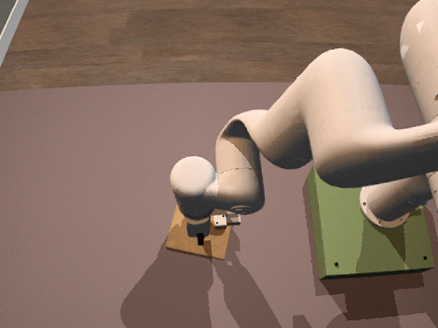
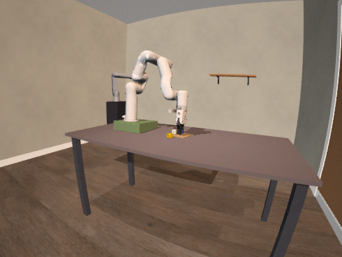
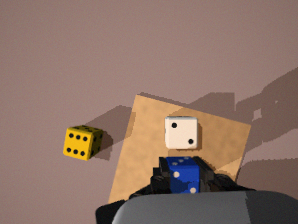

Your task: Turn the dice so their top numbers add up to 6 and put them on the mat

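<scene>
Now: the blue die 1 cm below my hand. From my hand the other things lie so: yellow die 3 cm behind, 11 cm to the right, 1 cm below; then tan mat 3 cm below; then white die 5 cm behind, 1 cm below.
</scene>
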